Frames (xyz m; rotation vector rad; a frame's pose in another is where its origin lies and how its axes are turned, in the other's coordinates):
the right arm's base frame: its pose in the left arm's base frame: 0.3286 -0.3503 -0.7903 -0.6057 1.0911 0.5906
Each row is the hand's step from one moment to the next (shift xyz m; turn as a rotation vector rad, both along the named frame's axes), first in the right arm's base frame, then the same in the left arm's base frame.
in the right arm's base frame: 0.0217 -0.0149 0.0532 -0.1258 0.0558 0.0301
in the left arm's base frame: 0.0511 0.0302 0.0001 -0.0638 0.0426 0.1182
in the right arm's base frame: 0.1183 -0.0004 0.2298 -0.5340 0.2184 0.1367
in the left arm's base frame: 0.1845 0.1782 -0.0322 -0.2522 0.1741 0.5076
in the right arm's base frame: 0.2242 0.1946 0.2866 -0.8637 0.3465 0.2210
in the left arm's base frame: 0.1197 0.3685 -0.1419 -0.4032 0.2768 0.8220
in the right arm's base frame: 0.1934 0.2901 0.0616 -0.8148 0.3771 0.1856
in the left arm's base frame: -0.0983 0.2721 -0.2042 -0.4298 0.2800 0.7599
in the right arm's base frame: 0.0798 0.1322 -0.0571 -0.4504 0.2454 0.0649
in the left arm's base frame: -0.1008 0.0628 -0.1140 -0.2870 0.1539 0.4015
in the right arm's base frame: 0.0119 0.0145 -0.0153 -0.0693 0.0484 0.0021
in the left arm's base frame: -0.0156 0.0010 -0.0185 -0.0565 0.0255 0.0575
